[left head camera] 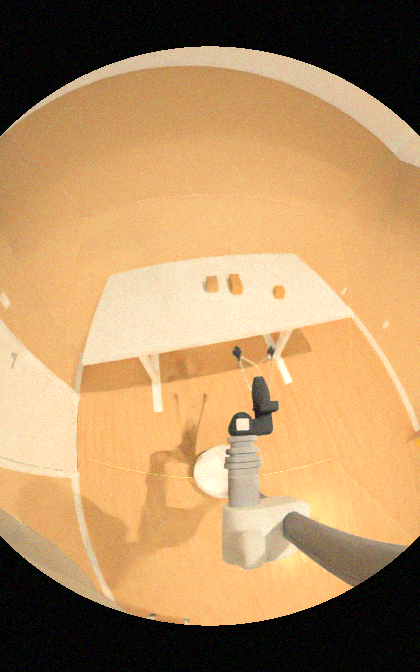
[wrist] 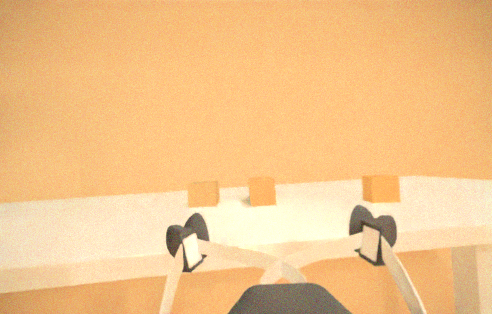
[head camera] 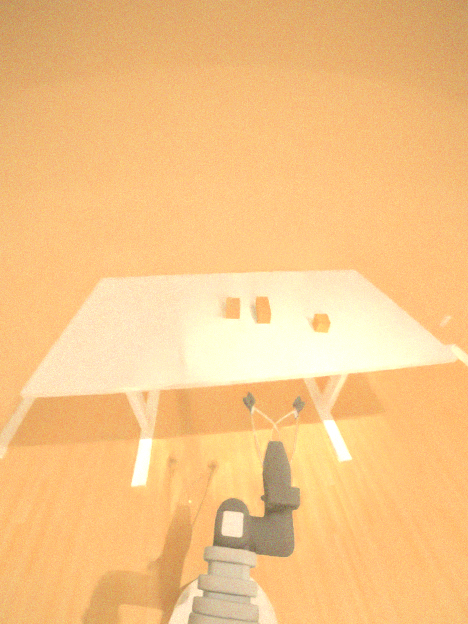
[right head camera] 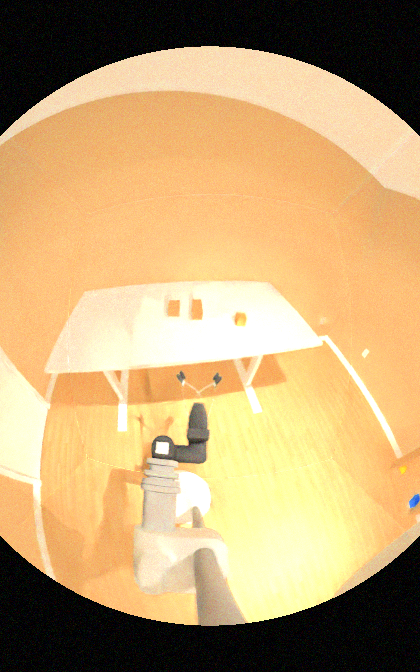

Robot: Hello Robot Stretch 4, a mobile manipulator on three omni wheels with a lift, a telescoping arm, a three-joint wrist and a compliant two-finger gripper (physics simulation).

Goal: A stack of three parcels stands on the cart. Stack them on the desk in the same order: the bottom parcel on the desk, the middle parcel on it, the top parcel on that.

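Frame: origin at the robot's base, x ahead, y left, z up, level; metres.
Seen in the pictures: gripper, fingertip midpoint: (wrist: 276, 227) (head camera: 273, 395).
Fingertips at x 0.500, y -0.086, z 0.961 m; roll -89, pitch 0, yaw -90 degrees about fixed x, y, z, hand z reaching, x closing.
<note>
A point is followed by its place in that frame.
Three orange-brown parcels stand apart on a white desk (head camera: 125, 342) {x 0.693, y 0.456, z 0.923 m} (left head camera: 140, 320) (right head camera: 100, 335) (wrist: 75, 230) {x 0.701, y 0.226, z 0.923 m}, none on another. The left parcel (head camera: 232, 307) {x 0.903, y 0.072, z 0.973 m} (left head camera: 212, 284) (right head camera: 173, 308) (wrist: 203, 194) {x 0.892, y 0.065, z 0.949 m} and the longer middle parcel (head camera: 262, 309) {x 0.901, y -0.054, z 0.975 m} (left head camera: 235, 284) (right head camera: 196, 309) (wrist: 262, 191) {x 0.873, y -0.063, z 0.952 m} are close together. The small right parcel (head camera: 321, 323) {x 0.845, y -0.288, z 0.967 m} (left head camera: 279, 292) (right head camera: 240, 319) (wrist: 381, 189) {x 0.845, y -0.290, z 0.949 m} stands farther off. My gripper (head camera: 274, 403) {x 0.500, y -0.086, z 0.961 m} (left head camera: 254, 352) (right head camera: 199, 378) (wrist: 276, 227) {x 0.500, y -0.086, z 0.961 m} is open and empty, in front of the desk's near edge, apart from all parcels. I cannot make out the cart.
The desk's white legs (head camera: 141, 463) (left head camera: 157, 395) (right head camera: 122, 415) stand below its near edge. Another white surface (left head camera: 35, 410) (right head camera: 15, 430) is at the left. A blue object (right head camera: 414, 501) and a yellow one (right head camera: 403, 470) show at the far right. An orange wall rises behind the desk.
</note>
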